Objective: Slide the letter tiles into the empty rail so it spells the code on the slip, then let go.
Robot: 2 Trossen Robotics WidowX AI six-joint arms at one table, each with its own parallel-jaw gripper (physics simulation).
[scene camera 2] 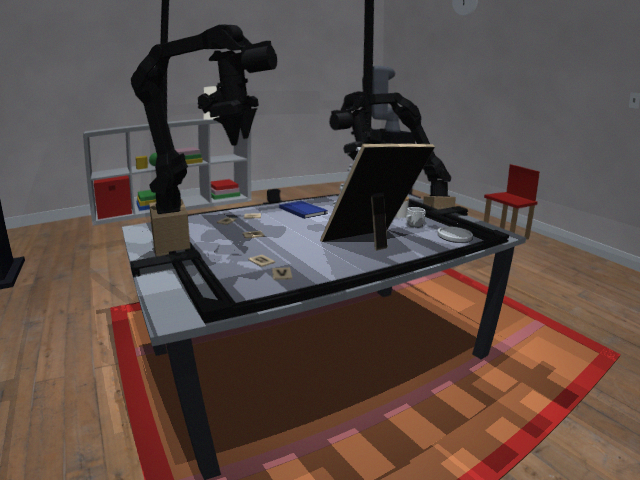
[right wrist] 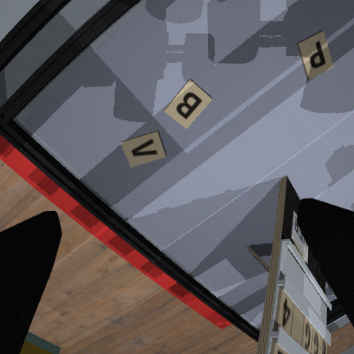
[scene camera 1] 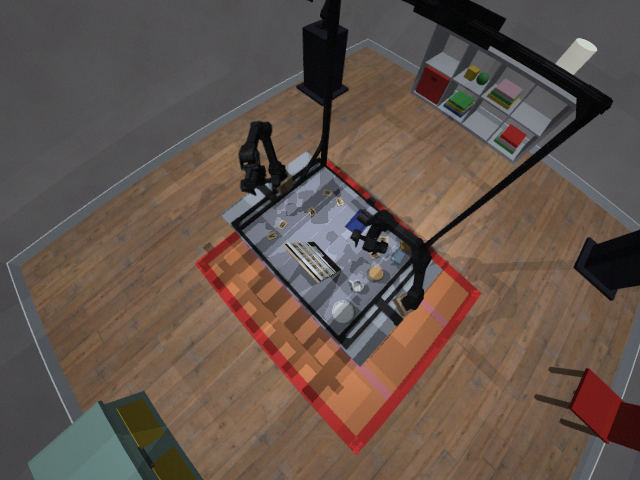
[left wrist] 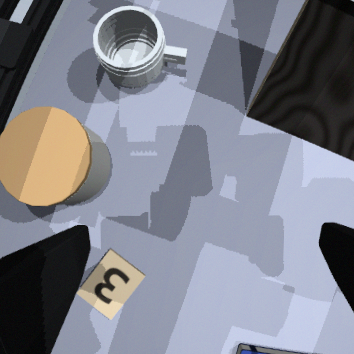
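Where they show: left gripper, between the fingertips: (scene camera 1: 363, 250) (left wrist: 206, 236); right gripper, between the fingertips: (scene camera 2: 240, 141) (right wrist: 180, 216) (scene camera 1: 264, 194); left arm's base, origin of its link: (scene camera 2: 439, 196) (scene camera 1: 407, 303); right arm's base, origin of its link: (scene camera 2: 167, 207) (scene camera 1: 281, 176).
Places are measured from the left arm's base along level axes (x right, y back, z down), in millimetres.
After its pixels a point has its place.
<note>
A letter board (scene camera 1: 311, 260) (scene camera 2: 385, 180) {x -401, y -400, z -148 mm} stands tilted on the table; its dark back shows in scene camera 2. In the right wrist view its front carries a white slip (right wrist: 300, 237) {x -325, y -468, z -21 mm}, partly hidden by a finger, a rail showing no tiles, and filled rails below. Loose tiles lie flat: V (right wrist: 144, 149) {x -525, y -691, z 44 mm} (scene camera 2: 281, 272) {x -526, y -693, z 44 mm}, B (right wrist: 189, 104) {x -439, y -734, z 44 mm} (scene camera 2: 261, 259) {x -439, y -734, z 44 mm}, P (right wrist: 316, 55) {x -237, y -745, z 44 mm} and 3 (left wrist: 111, 284) {x -14, y -331, z 44 mm}. My left gripper (left wrist: 206, 236) {x -121, y -341, z -123 mm} is open and empty above the table, the 3 tile near one finger. My right gripper (right wrist: 180, 216) {x -480, y -782, z -263 mm} (scene camera 2: 240, 140) {x -480, y -782, z -263 mm} is open and empty, high above the table.
A white mug (scene camera 1: 356, 285) {x -200, y -211, z 42 mm} (scene camera 2: 415, 217) {x -233, y -218, z 12 mm} (left wrist: 131, 50) {x -212, y -192, z 42 mm} and a tan-topped canister (scene camera 1: 375, 273) {x -88, y -220, z -20 mm} (left wrist: 45, 155) {x -84, y -225, z -20 mm} stand near the board. A white plate (scene camera 1: 342, 311) {x -337, y -116, z 40 mm} (scene camera 2: 454, 234) {x -337, y -118, z 40 mm} and a blue book (scene camera 1: 356, 221) {x -13, y -564, z 35 mm} (scene camera 2: 303, 209) {x -26, y -557, z 35 mm} lie on the table, which has a black frame around its edge.
</note>
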